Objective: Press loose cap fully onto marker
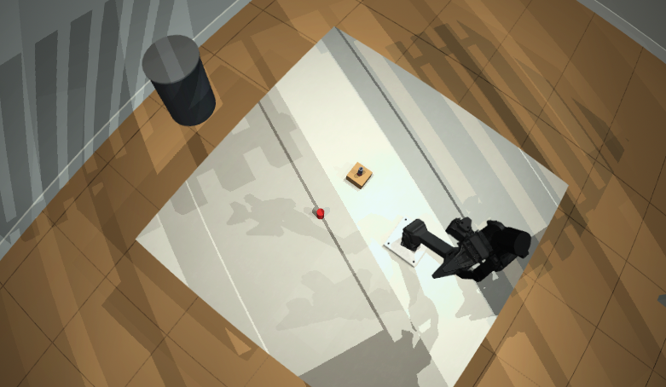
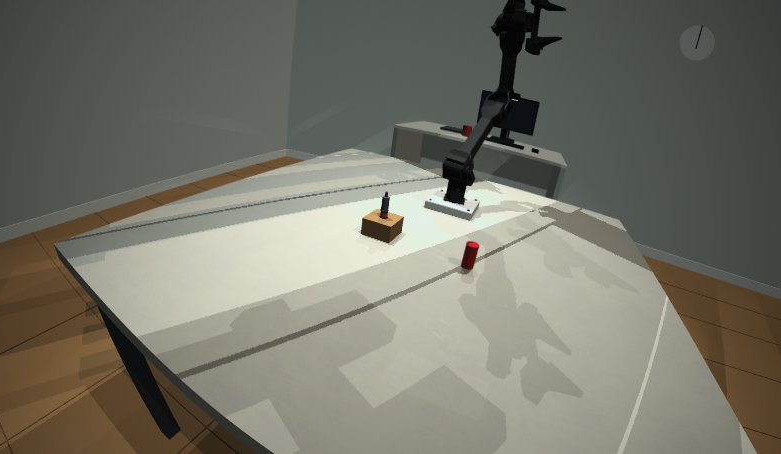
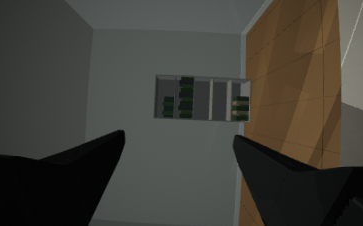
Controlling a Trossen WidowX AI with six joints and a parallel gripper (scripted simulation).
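Right now the red cap is 580 mm below my gripper tip, 380 mm ahead of it and 160 mm to the right of it. Round my gripper tip: brown holder block (590 mm below, 370 mm to the right, 310 mm ahead).
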